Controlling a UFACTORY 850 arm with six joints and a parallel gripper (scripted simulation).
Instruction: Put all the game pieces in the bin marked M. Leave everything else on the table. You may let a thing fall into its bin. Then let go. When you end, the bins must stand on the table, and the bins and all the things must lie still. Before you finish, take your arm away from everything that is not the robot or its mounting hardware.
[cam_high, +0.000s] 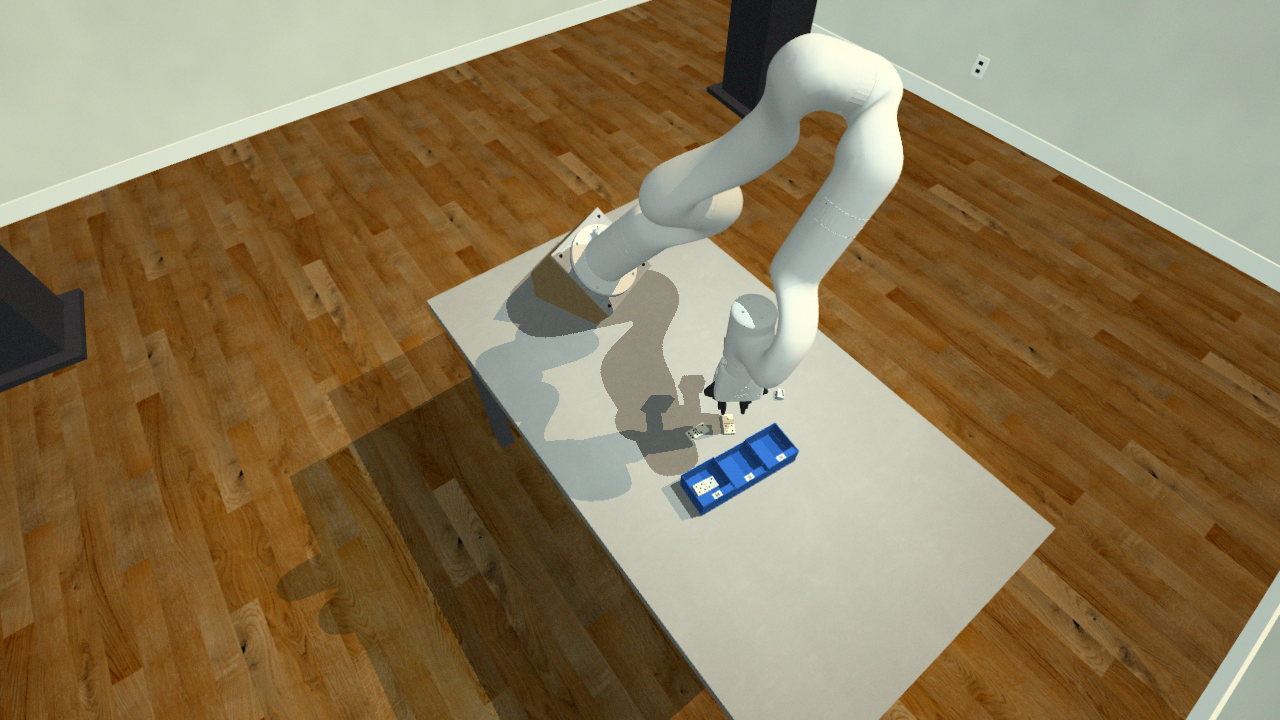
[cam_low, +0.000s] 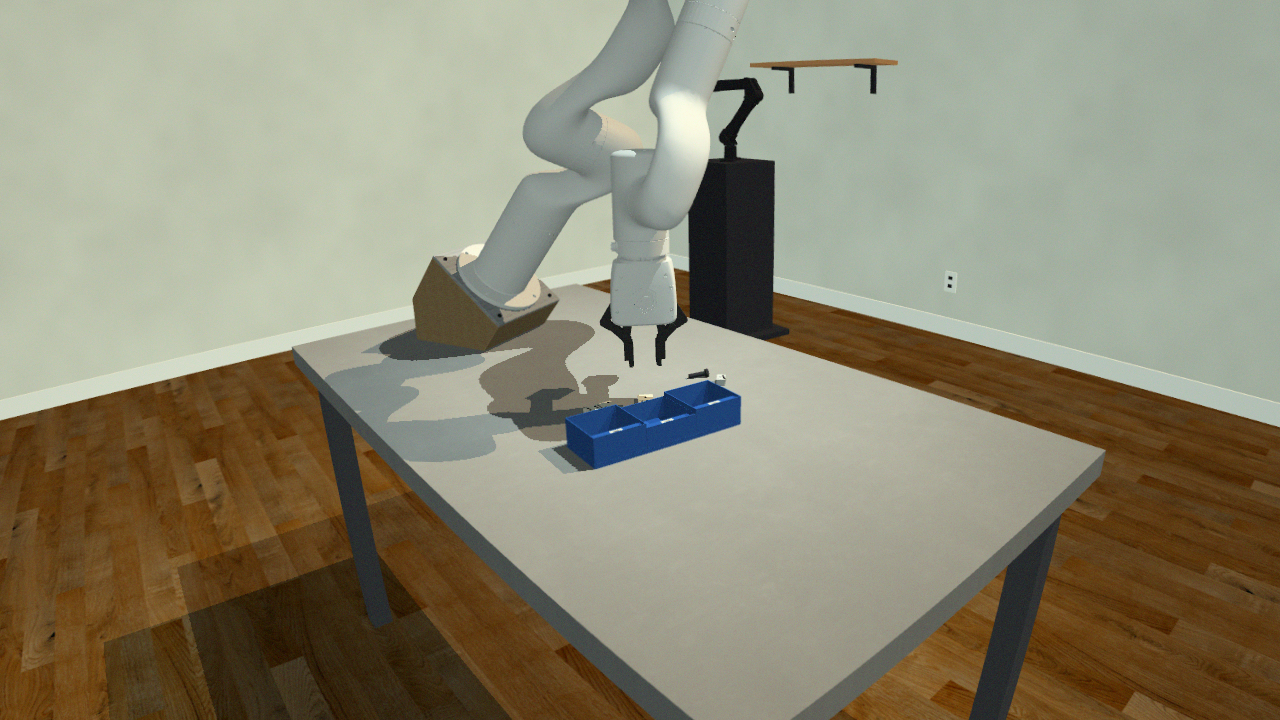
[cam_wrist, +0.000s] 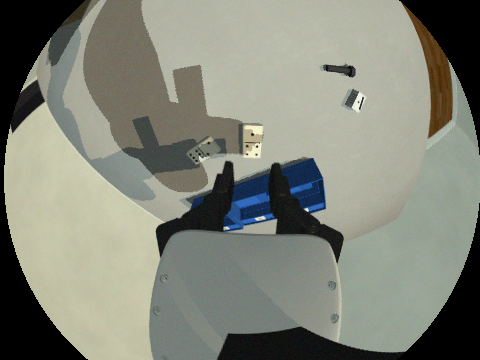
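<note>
My gripper is now 10 cm short of the white domino, 14 cm to the left of it and 8 cm above it. Also, from my hand: blue three-part bin: 11 cm ahead, 5 cm to the right, 7 cm below; white part: 16 cm to the left, 8 cm below; black bolt: 4 cm behind, 15 cm to the left, 8 cm below.
</note>
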